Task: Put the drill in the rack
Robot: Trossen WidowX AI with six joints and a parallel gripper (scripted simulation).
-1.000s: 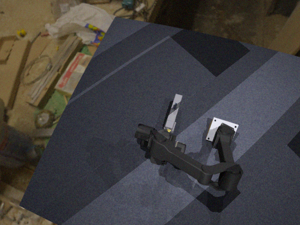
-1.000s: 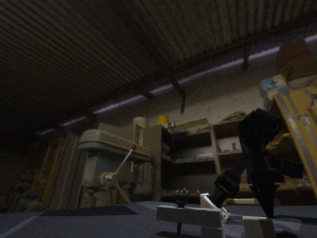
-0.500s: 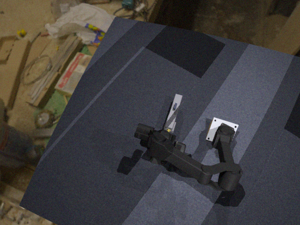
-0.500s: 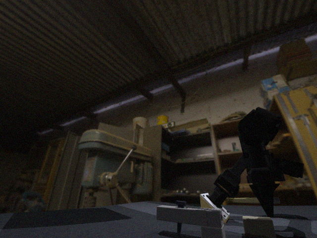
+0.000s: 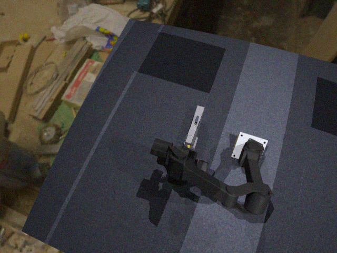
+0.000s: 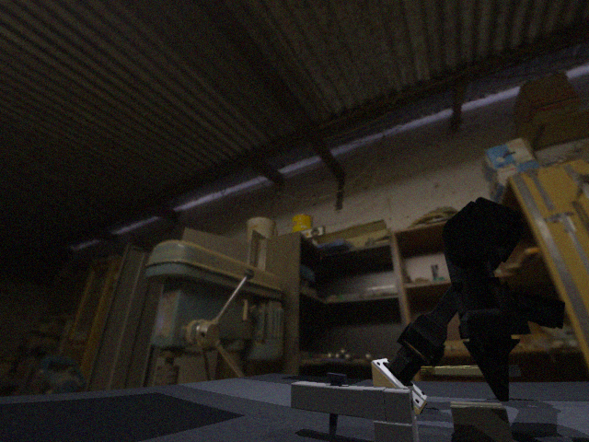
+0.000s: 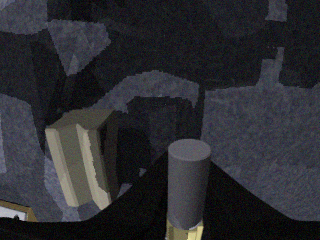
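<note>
The tan rack lies 70 mm behind my gripper tip, 40 mm to the right of it and 40 mm below it. The rest, counted from my gripper tip: grey block (190 mm to the right, 30 mm ahead, 20 mm below); dark peg (220 mm to the right, 40 mm ahead, 10 mm below).
</note>
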